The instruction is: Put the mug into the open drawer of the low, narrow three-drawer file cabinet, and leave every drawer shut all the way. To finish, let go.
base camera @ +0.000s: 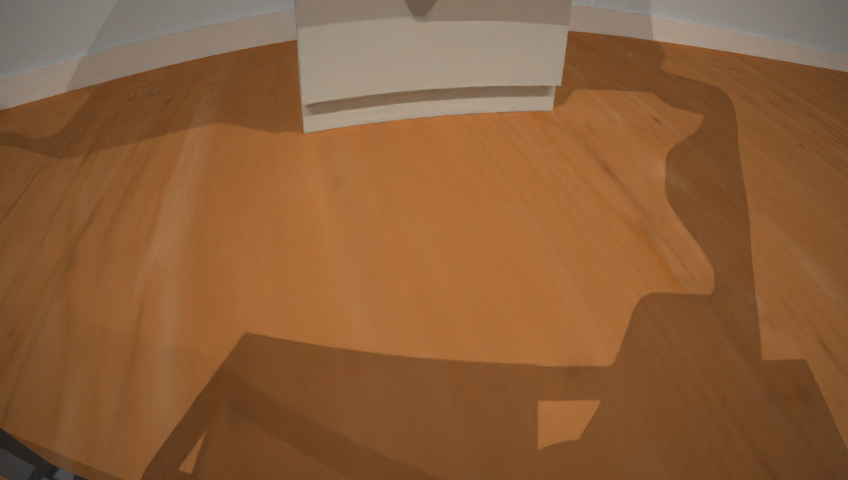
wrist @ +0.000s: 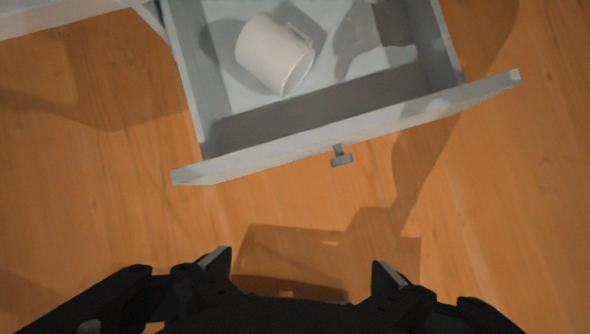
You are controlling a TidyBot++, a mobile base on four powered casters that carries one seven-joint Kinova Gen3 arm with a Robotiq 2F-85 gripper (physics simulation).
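Frame: origin at the arm's base, x up, y right, z ahead, level; millimetres.
Seen in the pictures: gripper, between the fingertips: (wrist: 300, 269).
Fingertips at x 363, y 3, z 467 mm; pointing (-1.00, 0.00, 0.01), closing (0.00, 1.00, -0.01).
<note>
Offsets run from my fingertips to a thing's middle. "*": to the spot under its first point. Level surfaces: height alone.
A white mug @[dx -203, dy -53, dz +244 mm] (wrist: 272, 54) lies on its side inside the open drawer (wrist: 320, 137) in the wrist view, near the drawer's left side, its mouth towards the drawer front. A small grey handle @[* dx -180, dy +45, dz +92 mm] (wrist: 341, 156) sticks out from the middle of the drawer front. The lower part of the pale file cabinet (base camera: 428, 56) shows at the top of the base camera view; its upper part is cut off. My gripper (wrist: 300, 269) is open and empty, on the near side of the drawer front, apart from the handle and the mug.
Walls with a pale baseboard (base camera: 178, 56) run behind the cabinet on both sides. A pale strip (wrist: 60, 19) crosses the upper left of the wrist view. The wooden floor @[dx -759 mm] (base camera: 416, 237) carries shadows of the base and arm. A dark metal part (base camera: 26, 457) shows at the lower left.
</note>
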